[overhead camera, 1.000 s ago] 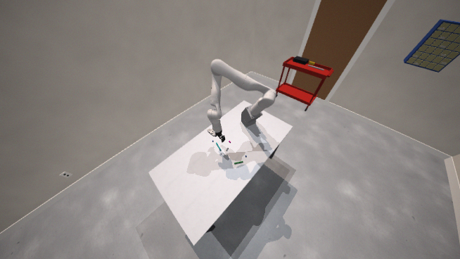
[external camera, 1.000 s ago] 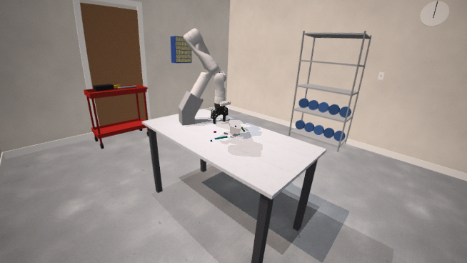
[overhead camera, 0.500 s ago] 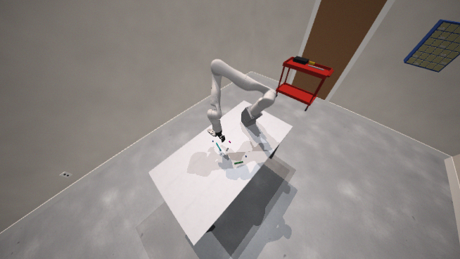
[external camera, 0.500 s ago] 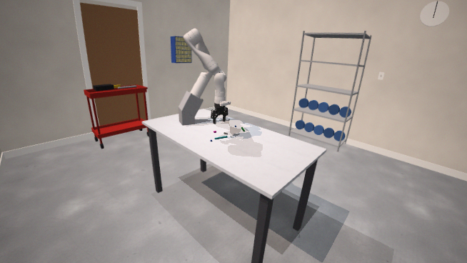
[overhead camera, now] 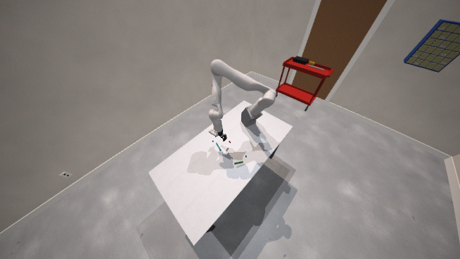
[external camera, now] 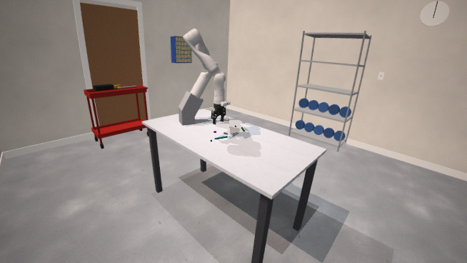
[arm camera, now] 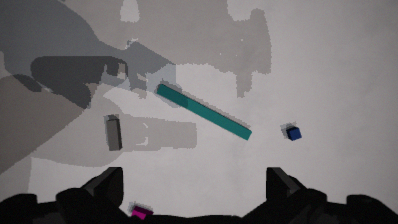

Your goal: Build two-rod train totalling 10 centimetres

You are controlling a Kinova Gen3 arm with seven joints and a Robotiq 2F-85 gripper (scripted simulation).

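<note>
Right now the magenta rod is 90 mm behind my hand, 30 mm to the left of it and 110 mm below it. From my hand the other things lie so: grey rod (20 mm behind, 80 mm to the left, 110 mm below); turquoise rod (30 mm ahead, 110 mm below); blue rod (40 mm ahead, 90 mm to the right, 110 mm below).
</note>
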